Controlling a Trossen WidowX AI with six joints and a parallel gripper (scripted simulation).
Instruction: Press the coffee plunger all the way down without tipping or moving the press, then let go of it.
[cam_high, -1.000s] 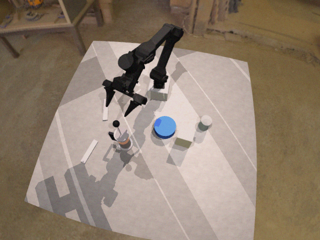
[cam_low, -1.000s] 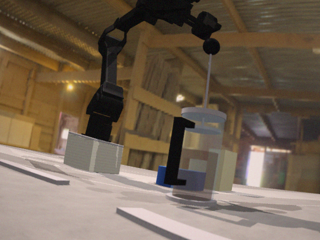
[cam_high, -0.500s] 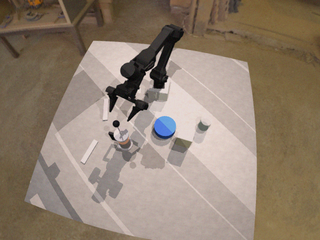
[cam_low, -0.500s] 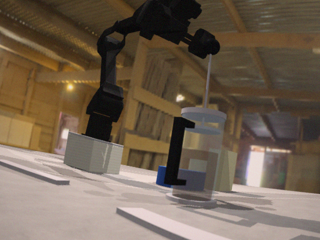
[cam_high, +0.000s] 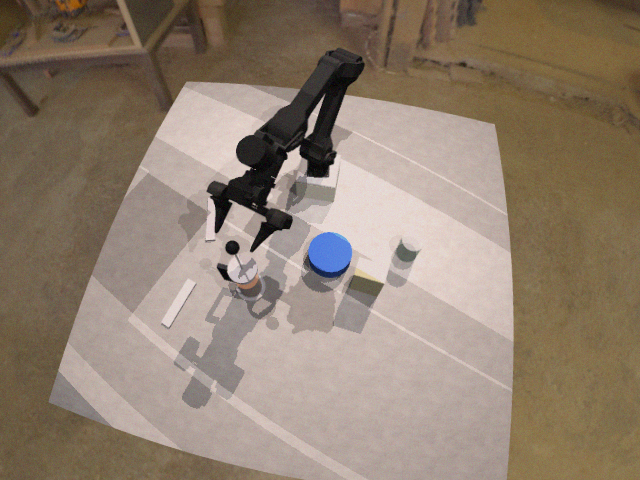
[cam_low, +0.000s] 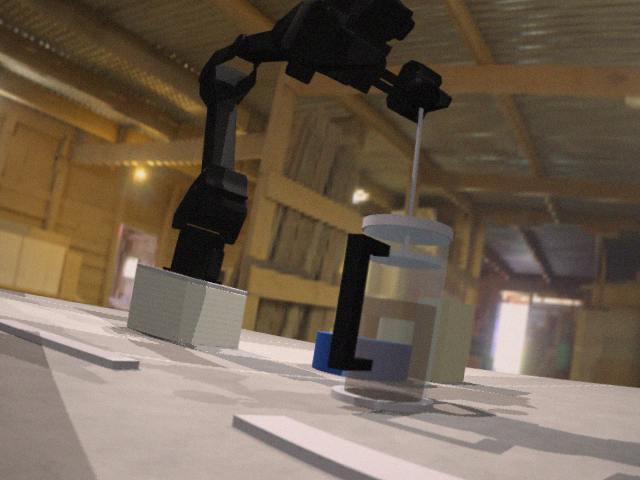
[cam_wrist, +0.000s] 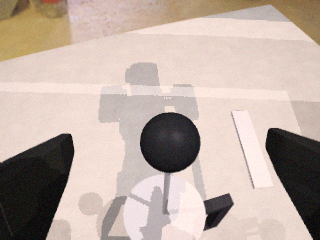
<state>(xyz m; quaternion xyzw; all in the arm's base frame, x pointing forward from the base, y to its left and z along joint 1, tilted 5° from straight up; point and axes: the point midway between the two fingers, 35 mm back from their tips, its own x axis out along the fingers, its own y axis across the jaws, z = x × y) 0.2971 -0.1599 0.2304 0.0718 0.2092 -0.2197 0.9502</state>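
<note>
The glass coffee press lies 2 cm to the right of my gripper tip and 15 cm below it. From my gripper tip the other things lie so: blue round disc (9 cm behind, 21 cm to the left, 25 cm below); grey-green cup (12 cm behind, 44 cm to the left, 24 cm below).
</note>
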